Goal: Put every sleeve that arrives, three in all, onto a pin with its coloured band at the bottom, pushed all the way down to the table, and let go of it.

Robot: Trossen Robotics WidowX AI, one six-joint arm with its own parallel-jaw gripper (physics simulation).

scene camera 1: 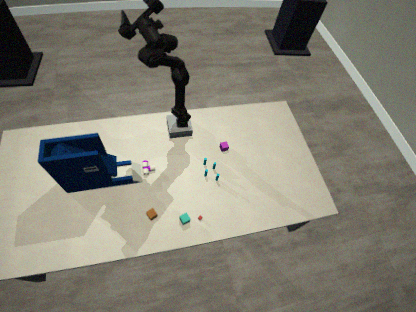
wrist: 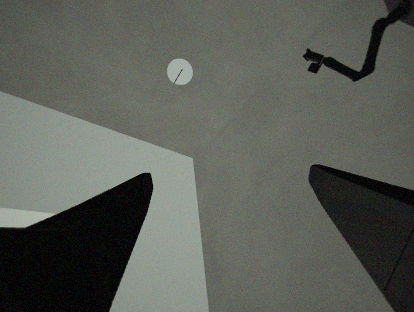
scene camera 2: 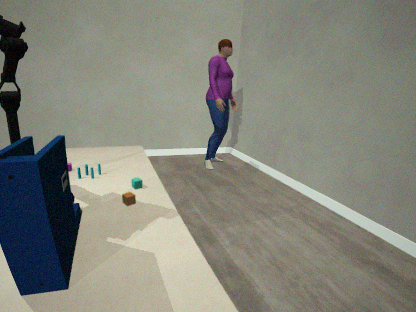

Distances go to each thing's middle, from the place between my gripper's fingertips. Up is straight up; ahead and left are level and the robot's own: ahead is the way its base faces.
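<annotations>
The blue dispenser [scene camera 2: 47, 222] is here in my scene, and my hand is well short of it, some way to the left of it and far above it.
</annotations>
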